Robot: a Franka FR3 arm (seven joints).
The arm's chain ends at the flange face. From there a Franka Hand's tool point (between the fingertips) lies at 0.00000 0.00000 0.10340 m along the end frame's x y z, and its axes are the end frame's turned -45 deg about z.
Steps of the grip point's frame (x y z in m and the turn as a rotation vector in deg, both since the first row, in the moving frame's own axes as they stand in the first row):
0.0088, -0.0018, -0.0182, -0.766, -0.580, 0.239
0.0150, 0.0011, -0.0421, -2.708, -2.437, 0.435
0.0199, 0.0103, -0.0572, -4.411, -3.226, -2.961
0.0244, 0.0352, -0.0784, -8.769, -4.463, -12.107
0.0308, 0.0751, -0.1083, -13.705, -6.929, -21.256
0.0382, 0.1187, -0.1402, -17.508, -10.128, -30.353
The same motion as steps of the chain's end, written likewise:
0.0047, -0.0092, -0.0182, -0.952, 0.132, 0.239
0.0111, -0.0164, -0.0419, -3.638, 0.192, 0.435
0.0196, -0.0165, -0.0567, -5.400, 0.838, -2.961
0.0349, -0.0085, -0.0769, -9.356, 3.045, -12.107
0.0617, 0.0075, -0.1047, -14.590, 4.791, -21.256
0.0931, 0.0264, -0.1340, -19.542, 5.218, -30.353

